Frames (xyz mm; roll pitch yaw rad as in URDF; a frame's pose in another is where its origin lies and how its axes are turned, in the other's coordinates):
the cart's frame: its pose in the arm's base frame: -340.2 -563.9 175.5 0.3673 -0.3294 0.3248
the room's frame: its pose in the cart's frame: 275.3 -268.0 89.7 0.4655 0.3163 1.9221
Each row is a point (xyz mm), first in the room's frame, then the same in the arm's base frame.
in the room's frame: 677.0 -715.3 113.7
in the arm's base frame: 159.0 230.8 292.3
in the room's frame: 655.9 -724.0 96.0
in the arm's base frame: 179.1 217.9 276.1
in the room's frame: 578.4 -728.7 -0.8
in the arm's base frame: 231.9 151.6 185.5
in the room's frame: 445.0 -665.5 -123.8
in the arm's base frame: 264.9 -2.2 75.1
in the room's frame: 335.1 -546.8 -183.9
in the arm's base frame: 238.1 -165.8 27.2
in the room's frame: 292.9 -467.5 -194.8
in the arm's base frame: 200.7 -248.0 22.0
